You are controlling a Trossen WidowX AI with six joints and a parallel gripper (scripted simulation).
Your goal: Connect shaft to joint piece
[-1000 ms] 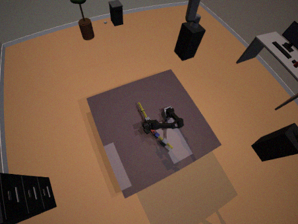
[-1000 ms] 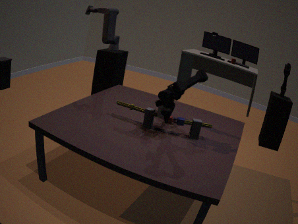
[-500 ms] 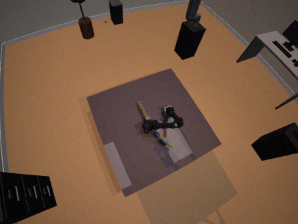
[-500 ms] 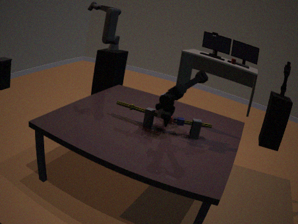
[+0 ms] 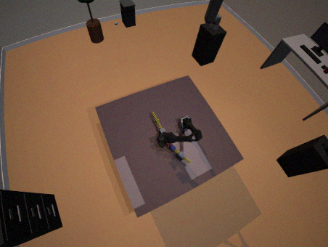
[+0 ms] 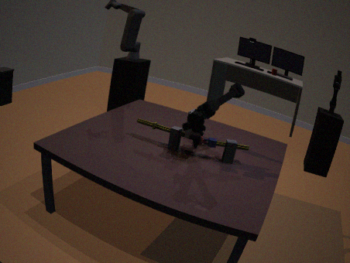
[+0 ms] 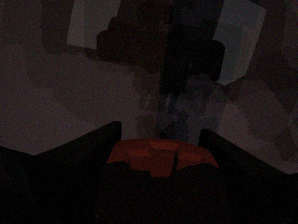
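The red square joint piece is 40 mm above my gripper tip and 10 mm to the left of it.
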